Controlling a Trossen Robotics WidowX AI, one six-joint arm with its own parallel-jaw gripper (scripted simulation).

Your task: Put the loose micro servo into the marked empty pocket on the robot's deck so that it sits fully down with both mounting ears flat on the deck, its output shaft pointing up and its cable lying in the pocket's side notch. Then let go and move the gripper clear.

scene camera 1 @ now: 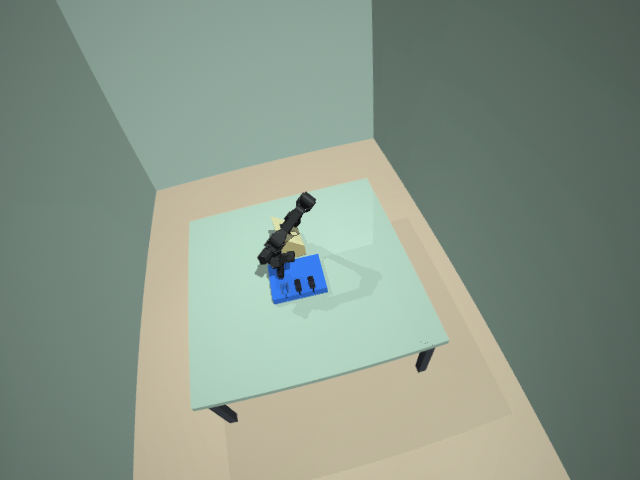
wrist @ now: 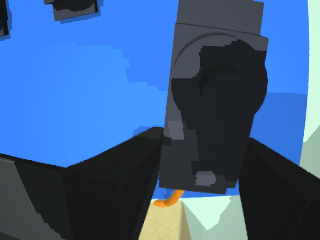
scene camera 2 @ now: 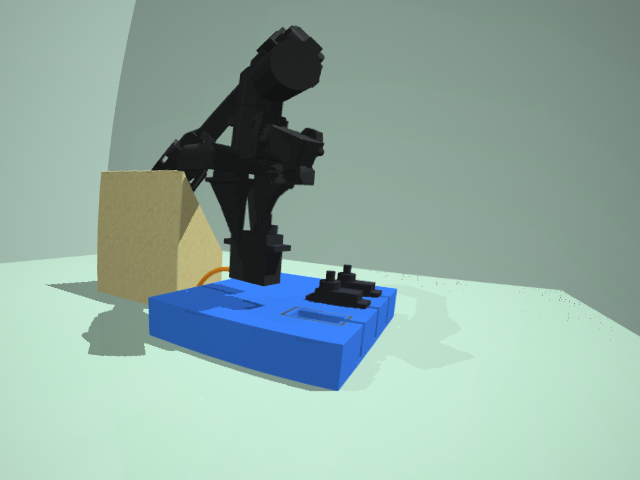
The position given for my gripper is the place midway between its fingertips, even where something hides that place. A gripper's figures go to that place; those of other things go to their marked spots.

Labels:
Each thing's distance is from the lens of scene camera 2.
my gripper (scene camera 2: 246, 239): 0.44 m
micro servo (scene camera 2: 256, 258): 0.41 m
blue deck (scene camera 2: 288, 346): 0.35 m
The marked spots on the micro servo and the blue deck are 0.11 m apart.

